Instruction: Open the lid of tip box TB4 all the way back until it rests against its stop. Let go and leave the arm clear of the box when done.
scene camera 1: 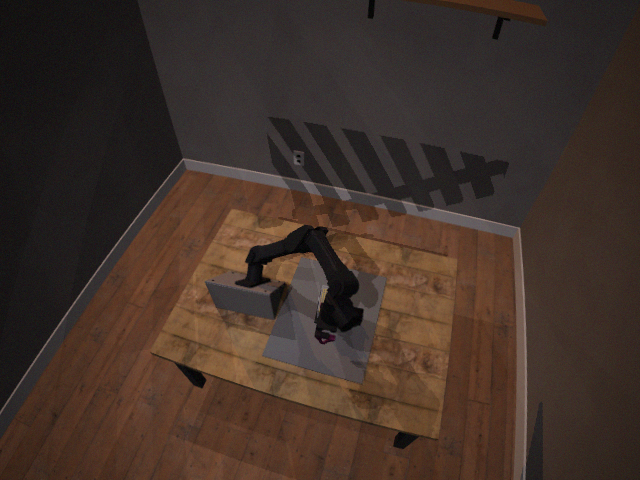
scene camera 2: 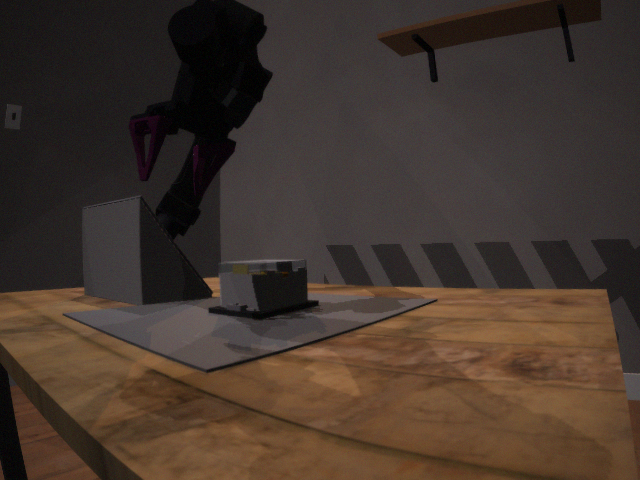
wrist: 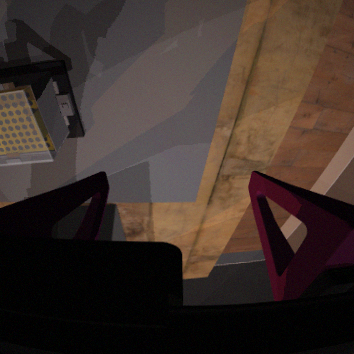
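Pixels of known places: gripper, fingertip midpoint: [scene camera 1: 324, 331] [scene camera 2: 172, 188] [wrist: 178, 178]; arm's base, link origin: [scene camera 1: 253, 282] [scene camera 2: 149, 247].
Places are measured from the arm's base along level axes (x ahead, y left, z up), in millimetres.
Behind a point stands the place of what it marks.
Observation:
The tip box [scene camera 1: 323, 295] {x 285, y 46, z -24 mm} [scene camera 2: 263, 289] {x 366, y -10, z -62 mm} [wrist: 22, 122] {x 332, y -4, z -24 mm} stands on a black base plate [scene camera 2: 261, 313] {x 377, y -26, z -94 mm} [wrist: 75, 112] {x 313, y -39, z -94 mm}. In the scene camera 2 view its clear lid [scene camera 2: 263, 262] {x 352, y 6, z -24 mm} lies flat and closed on top. In the wrist view the box is cut off by the left edge; a yellow rack with round holes shows through the lid, and a small latch-like part [wrist: 65, 105] {x 327, y -31, z -83 mm} shows on its side. In the scene camera 1 view the arm hides most of the box. No TB4 label is readable. My gripper [scene camera 1: 325, 338] {x 350, y -152, z 75 mm} [scene camera 2: 170, 187] {x 350, y -152, z 75 mm} [wrist: 178, 178] {x 350, y -152, z 75 mm} is open and empty, above and to the side of the box, not touching it.
The box stands on a grey mat [scene camera 1: 289, 346] {x 216, y -175, z -102 mm} [scene camera 2: 155, 335] {x 373, y -197, z -102 mm} [wrist: 175, 100] {x 337, y -173, z -102 mm} on the wooden table [scene camera 1: 413, 372] {x 707, y -133, z -104 mm} [scene camera 2: 361, 408] {x 672, y -218, z -104 mm} [wrist: 240, 115] {x 325, y -278, z -104 mm}. The arm is mounted on a grey wedge-shaped block [scene camera 1: 242, 302] {x -6, y -97, z -7 mm} [scene camera 2: 111, 253] {x 4, y -96, z -10 mm} beside the mat. A wall shelf [scene camera 1: 485, 9] [scene camera 2: 491, 23] hangs high up.

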